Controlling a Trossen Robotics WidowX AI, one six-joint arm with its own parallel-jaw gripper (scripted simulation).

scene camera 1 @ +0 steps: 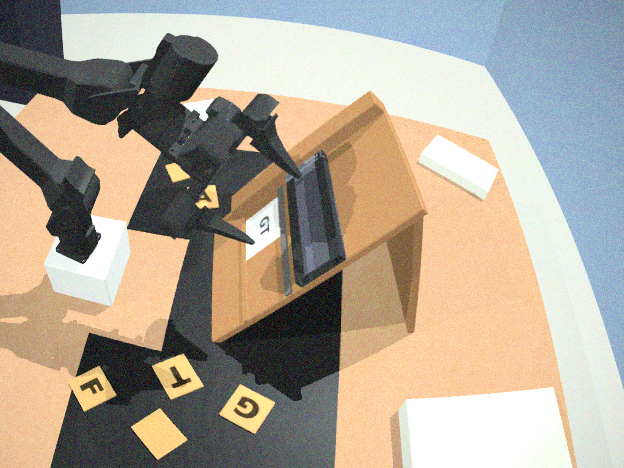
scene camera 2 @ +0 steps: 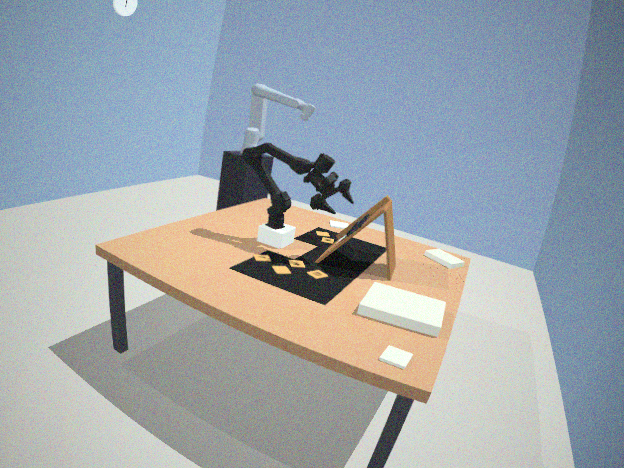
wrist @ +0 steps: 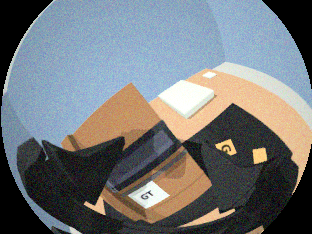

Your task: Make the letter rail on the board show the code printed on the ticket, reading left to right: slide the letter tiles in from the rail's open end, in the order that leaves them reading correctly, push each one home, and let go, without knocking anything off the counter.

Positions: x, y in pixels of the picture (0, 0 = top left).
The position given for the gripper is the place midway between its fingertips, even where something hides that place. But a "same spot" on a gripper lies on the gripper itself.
The gripper shows in scene camera 1, in scene camera 2 (344, 208) and in the wrist view. A large white slab shows in scene camera 1 (528, 421), in scene camera 2 (395, 306) and in the wrist view (185, 98). The same spot on a slanted wooden board: (wrist: 152, 152) is (scene camera 1: 312, 239). One and the same spot on the gripper: (scene camera 1: 264, 134) is (wrist: 68, 155).
